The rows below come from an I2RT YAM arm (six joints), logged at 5 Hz.
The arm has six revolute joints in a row. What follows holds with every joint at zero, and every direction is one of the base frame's. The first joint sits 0.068 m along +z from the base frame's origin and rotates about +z. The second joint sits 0.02 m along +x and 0.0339 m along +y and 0.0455 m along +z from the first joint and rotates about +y. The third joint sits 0.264 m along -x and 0.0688 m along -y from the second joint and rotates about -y. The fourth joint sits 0.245 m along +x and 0.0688 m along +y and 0.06 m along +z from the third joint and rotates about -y. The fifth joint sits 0.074 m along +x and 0.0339 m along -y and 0.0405 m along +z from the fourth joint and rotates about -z. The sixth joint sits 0.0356 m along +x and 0.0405 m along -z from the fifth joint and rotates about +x. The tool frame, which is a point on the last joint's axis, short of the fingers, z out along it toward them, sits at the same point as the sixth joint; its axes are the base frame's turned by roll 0, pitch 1.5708 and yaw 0 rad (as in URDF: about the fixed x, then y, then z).
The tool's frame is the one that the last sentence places.
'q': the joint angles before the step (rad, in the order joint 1, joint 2, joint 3, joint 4, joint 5, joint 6). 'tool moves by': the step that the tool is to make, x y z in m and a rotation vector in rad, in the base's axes. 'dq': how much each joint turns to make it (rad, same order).
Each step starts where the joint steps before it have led.
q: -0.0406 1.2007 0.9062 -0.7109 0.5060 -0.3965
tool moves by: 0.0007 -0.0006 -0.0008 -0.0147 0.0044 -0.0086
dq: -0.0002 0.0051 -0.0003 0.0020 0.0171 -0.0010
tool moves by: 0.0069 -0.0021 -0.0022 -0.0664 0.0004 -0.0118
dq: 0.0003 0.0262 0.0000 0.0444 0.0624 -0.0302
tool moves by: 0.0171 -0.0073 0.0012 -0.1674 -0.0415 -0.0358
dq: -0.0094 0.0474 0.0001 0.1562 0.1490 -0.0970
